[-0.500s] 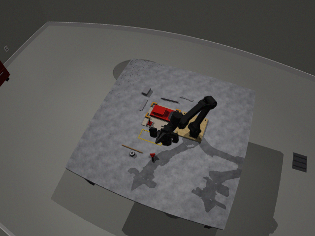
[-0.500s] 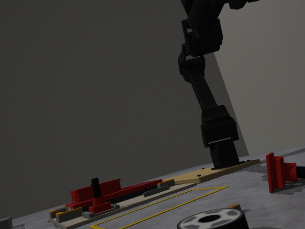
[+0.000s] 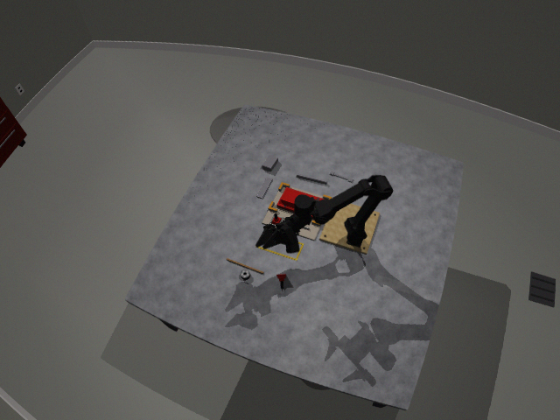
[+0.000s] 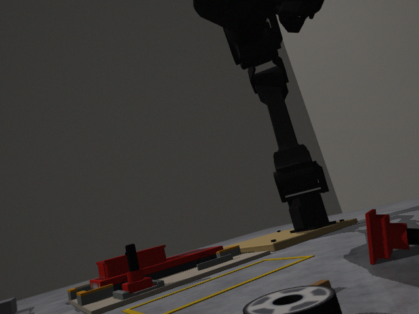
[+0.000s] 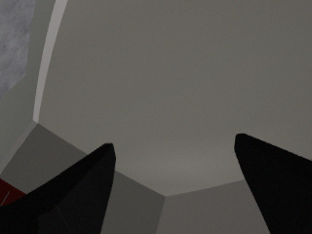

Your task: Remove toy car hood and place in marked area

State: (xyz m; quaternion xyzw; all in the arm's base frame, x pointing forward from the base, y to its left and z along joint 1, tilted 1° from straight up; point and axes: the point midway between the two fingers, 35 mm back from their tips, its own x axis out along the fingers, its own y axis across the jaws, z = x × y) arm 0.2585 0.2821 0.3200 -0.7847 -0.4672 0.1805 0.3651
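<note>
Now: the red hood 50 mm ahead of my gripper tip, 410 mm to the right of it and 290 mm below it. Also, from my gripper tip: wheel: 110 mm ahead, 10 mm to the right, 320 mm below; thin wooden rod: 130 mm ahead, 40 mm to the right, 330 mm below.
</note>
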